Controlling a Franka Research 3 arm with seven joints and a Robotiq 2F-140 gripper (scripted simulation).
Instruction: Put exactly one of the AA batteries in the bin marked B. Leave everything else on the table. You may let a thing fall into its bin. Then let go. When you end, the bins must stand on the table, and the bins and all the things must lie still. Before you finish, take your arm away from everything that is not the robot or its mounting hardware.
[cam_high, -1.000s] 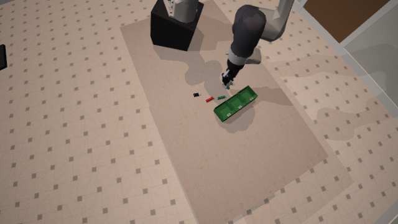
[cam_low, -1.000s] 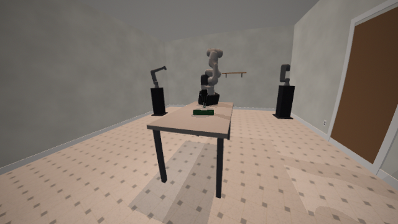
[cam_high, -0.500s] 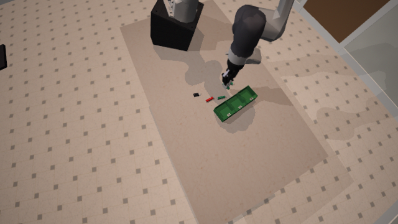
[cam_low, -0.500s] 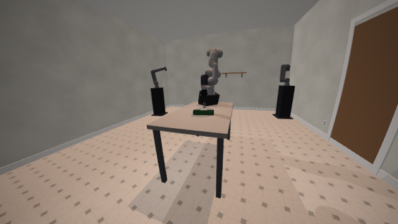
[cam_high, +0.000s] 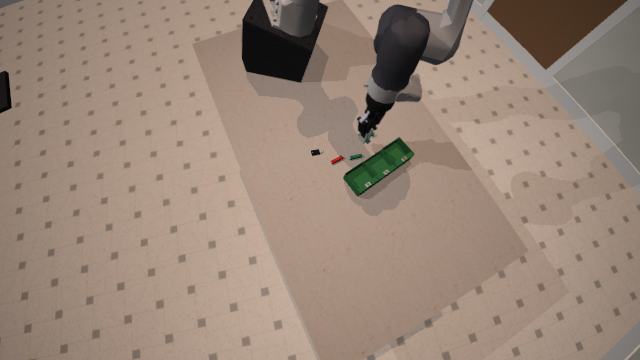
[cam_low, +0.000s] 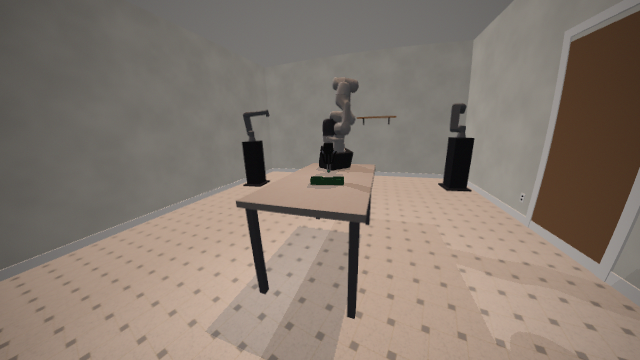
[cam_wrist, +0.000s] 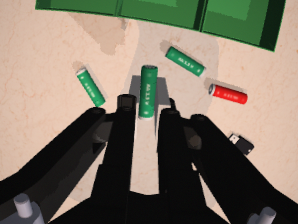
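The green AA battery is 30 mm below my hand. From my hand the other things lie so: black part: 60 mm behind, 150 mm to the right, 100 mm below; then red cell: 100 mm to the right, 90 mm below; then green bin: 100 mm ahead, 10 mm to the left, 80 mm below.
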